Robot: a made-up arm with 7 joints. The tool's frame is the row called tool. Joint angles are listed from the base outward.
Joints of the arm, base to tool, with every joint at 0 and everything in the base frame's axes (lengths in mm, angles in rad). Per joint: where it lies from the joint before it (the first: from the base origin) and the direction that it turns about. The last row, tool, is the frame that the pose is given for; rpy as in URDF.
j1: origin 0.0 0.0 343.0 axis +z
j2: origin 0.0 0.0 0.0 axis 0 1 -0.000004
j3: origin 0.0 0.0 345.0 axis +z
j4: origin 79.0 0.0 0.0 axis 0 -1 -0.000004
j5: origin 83.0 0.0 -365.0 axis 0 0.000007 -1
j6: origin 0.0 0.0 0.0 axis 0 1 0.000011
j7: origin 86.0 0.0 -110.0 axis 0 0.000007 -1
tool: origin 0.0 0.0 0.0 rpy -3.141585 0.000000 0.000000
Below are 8 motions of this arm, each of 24 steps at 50 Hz.
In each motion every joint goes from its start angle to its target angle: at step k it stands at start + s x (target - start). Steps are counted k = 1, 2, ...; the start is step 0. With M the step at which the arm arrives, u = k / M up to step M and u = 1 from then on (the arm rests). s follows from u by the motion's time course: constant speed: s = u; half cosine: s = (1 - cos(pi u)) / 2; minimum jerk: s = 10 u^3 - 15 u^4 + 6 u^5.
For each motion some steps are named. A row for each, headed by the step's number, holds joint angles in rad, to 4 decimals.
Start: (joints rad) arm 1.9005 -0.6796 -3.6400 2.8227 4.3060 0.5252 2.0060
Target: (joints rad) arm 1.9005 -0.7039 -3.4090 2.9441 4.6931 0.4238 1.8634
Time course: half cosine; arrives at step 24
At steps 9, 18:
9: 1.9005 -0.6871 -3.5687 2.8602 4.4255 0.4939 1.9620
18: 1.9005 -0.7003 -3.4428 2.9263 4.6364 0.4386 1.8843

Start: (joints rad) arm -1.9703 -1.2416 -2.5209 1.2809 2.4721 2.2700 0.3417
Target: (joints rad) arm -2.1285 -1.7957 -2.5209 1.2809 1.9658 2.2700 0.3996
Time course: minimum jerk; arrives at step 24
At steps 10, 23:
10: -2.0251 -1.4337 -2.5209 1.2809 2.2966 2.2700 0.3618
23: -2.1284 -1.7953 -2.5209 1.2809 1.9661 2.2700 0.3996

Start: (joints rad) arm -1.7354 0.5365 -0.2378 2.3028 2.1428 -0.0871 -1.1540
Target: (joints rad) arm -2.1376 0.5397 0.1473 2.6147 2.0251 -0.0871 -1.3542
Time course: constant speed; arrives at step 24
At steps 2, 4, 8, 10, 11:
2: -1.7689 0.5368 -0.2057 2.3288 2.1330 -0.0871 -1.1707
4: -1.8024 0.5370 -0.1736 2.3548 2.1232 -0.0871 -1.1874
8: -1.8695 0.5376 -0.1094 2.4068 2.1036 -0.0871 -1.2207
10: -1.9030 0.5378 -0.0773 2.4328 2.0938 -0.0871 -1.2374
11: -1.9197 0.5380 -0.0613 2.4458 2.0889 -0.0871 -1.2458

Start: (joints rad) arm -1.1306 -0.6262 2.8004 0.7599 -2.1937 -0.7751 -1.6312
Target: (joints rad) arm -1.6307 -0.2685 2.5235 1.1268 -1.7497 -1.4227 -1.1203
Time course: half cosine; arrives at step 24
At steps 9, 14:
9: -1.2850 -0.5158 2.7149 0.8731 -2.0567 -0.9750 -1.4735
14: -1.4454 -0.4011 2.6261 0.9908 -1.9142 -1.1827 -1.3096

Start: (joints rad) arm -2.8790 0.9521 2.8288 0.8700 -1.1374 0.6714 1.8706
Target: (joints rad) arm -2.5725 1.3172 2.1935 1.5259 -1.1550 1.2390 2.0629
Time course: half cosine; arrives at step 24
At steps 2, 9, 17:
2: -2.8738 0.9583 2.8180 0.8812 -1.1377 0.6811 1.8739
9: -2.7844 1.0648 2.6327 1.0724 -1.1428 0.8466 1.9300
17: -2.6325 1.2458 2.3178 1.3976 -1.1516 1.1280 2.0253

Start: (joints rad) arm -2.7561 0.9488 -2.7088 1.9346 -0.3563 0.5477 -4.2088
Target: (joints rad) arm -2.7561 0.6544 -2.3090 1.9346 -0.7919 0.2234 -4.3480
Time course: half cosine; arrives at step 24
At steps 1, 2, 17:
1: -2.7561 0.9475 -2.7071 1.9346 -0.3582 0.5463 -4.2094
2: -2.7561 0.9438 -2.7020 1.9346 -0.3637 0.5422 -4.2112
17: -2.7561 0.7120 -2.3872 1.9346 -0.7067 0.2868 -4.3208

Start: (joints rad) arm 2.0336 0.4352 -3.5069 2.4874 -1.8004 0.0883 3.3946
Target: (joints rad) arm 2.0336 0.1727 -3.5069 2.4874 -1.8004 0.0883 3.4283
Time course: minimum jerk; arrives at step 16
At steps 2, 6, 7, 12, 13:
2: 2.0336 0.4310 -3.5069 2.4874 -1.8004 0.0883 3.3951
6: 2.0336 0.3630 -3.5069 2.4874 -1.8004 0.0883 3.4039
7: 2.0336 0.3344 -3.5069 2.4874 -1.8004 0.0883 3.4075
12: 2.0336 0.1999 -3.5069 2.4874 -1.8004 0.0883 3.4248
13: 2.0336 0.1855 -3.5069 2.4874 -1.8004 0.0883 3.4267

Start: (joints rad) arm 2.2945 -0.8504 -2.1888 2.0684 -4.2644 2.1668 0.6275
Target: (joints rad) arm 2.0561 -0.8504 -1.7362 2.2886 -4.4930 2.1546 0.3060
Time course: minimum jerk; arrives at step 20
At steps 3, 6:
3: 2.2882 -0.8504 -2.1768 2.0743 -4.2705 2.1665 0.6189
6: 2.2556 -0.8504 -2.1150 2.1043 -4.3017 2.1648 0.5751

